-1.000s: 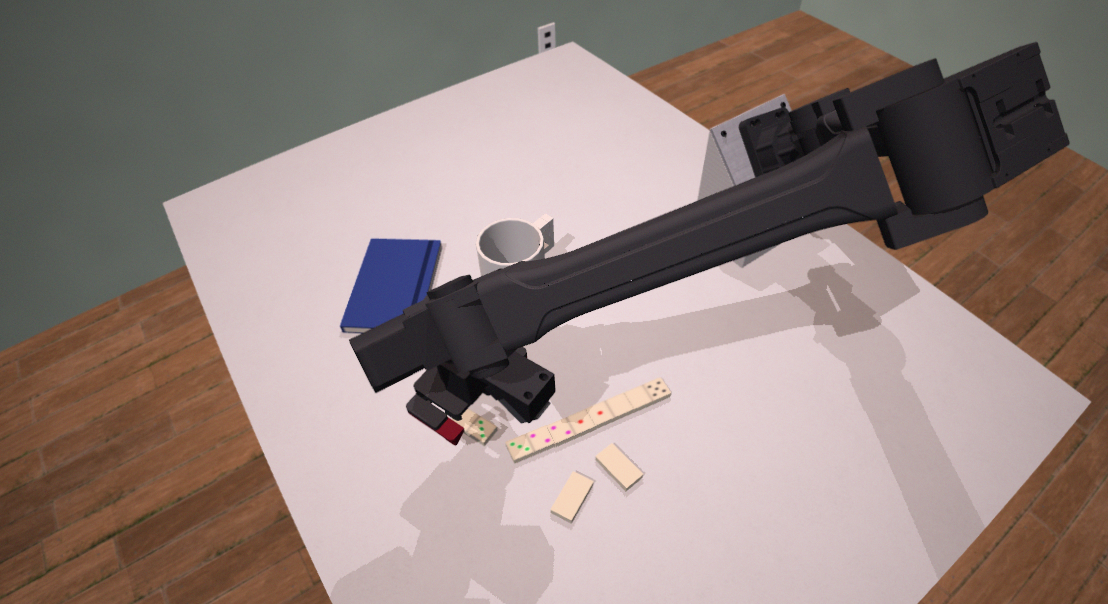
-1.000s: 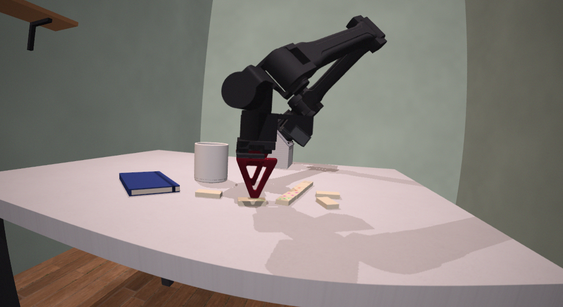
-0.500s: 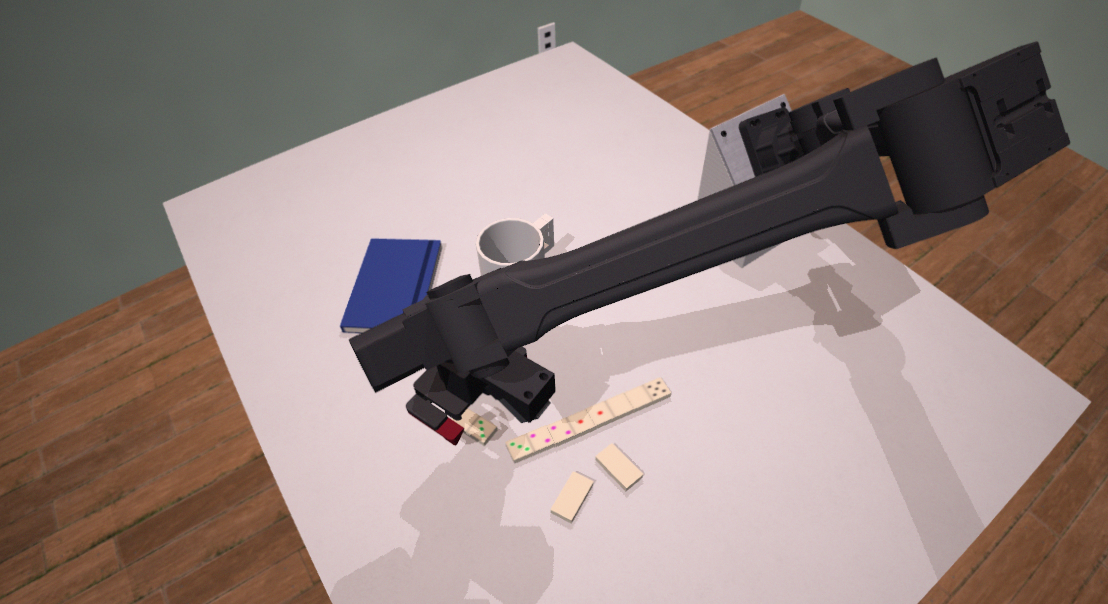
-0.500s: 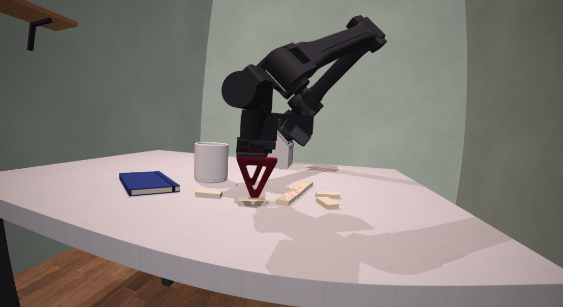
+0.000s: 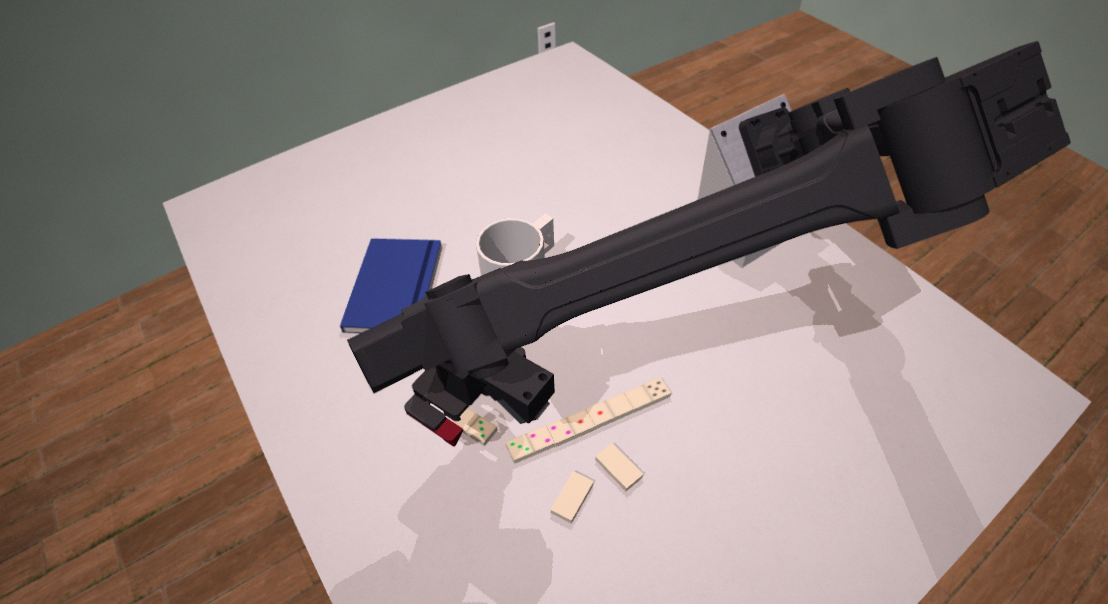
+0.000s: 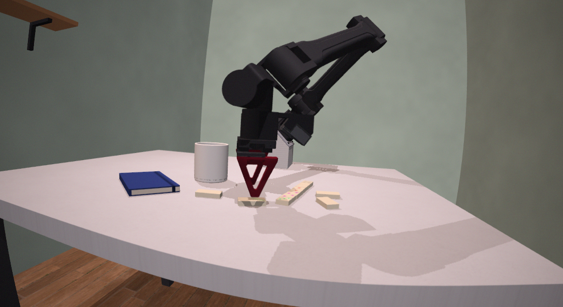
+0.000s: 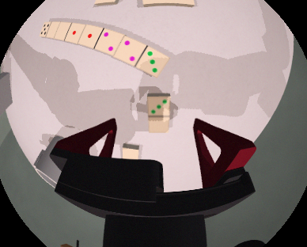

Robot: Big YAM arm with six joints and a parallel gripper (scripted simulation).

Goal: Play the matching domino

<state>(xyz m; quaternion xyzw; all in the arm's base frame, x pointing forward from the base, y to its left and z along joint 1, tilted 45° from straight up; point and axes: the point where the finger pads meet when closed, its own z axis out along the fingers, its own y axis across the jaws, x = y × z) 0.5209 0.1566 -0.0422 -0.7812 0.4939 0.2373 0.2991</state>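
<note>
Right now my hand is 3 cm above the domino. Also, from my hand: white mug 17 cm to the right, 15 cm behind, 1 cm above; then blue notebook 27 cm to the right, 3 cm below.
</note>
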